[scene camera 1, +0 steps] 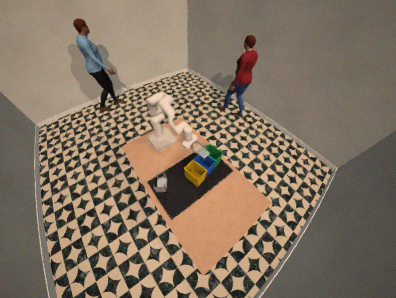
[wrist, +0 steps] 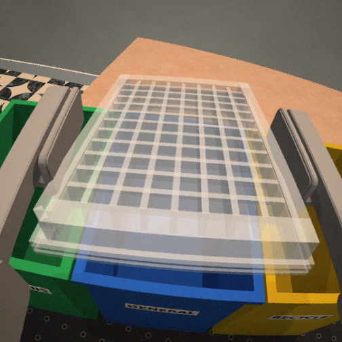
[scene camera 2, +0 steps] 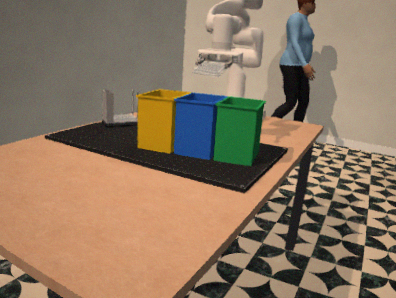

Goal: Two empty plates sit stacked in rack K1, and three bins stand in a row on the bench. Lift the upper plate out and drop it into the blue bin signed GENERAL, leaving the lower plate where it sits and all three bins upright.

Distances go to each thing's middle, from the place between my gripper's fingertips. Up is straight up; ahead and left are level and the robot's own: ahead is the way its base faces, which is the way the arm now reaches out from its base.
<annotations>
Right now the gridded plate (wrist: 178, 173) is 10 mm below my hand.
</annotations>
